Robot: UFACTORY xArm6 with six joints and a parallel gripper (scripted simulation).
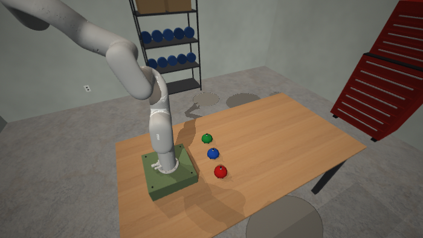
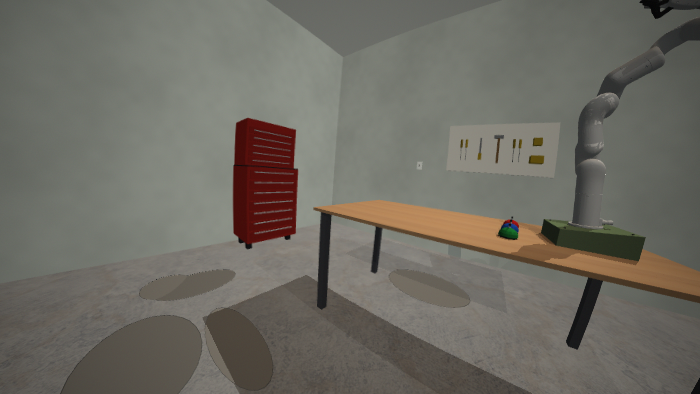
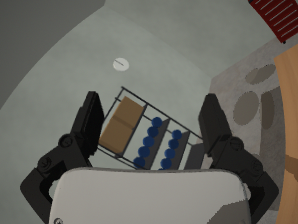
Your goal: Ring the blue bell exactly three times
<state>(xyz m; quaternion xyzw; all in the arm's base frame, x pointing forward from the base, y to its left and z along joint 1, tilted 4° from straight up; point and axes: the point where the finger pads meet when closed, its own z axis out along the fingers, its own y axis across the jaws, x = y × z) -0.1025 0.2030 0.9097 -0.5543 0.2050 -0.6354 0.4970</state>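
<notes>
Right now the blue bell is 34 cm ahead of my hand, 22 cm to the right of it and 96 cm below it. Round my hand: red bell: 31 cm ahead, 37 cm to the right, 96 cm below; then green bell: 37 cm ahead, 7 cm to the right, 96 cm below.
</notes>
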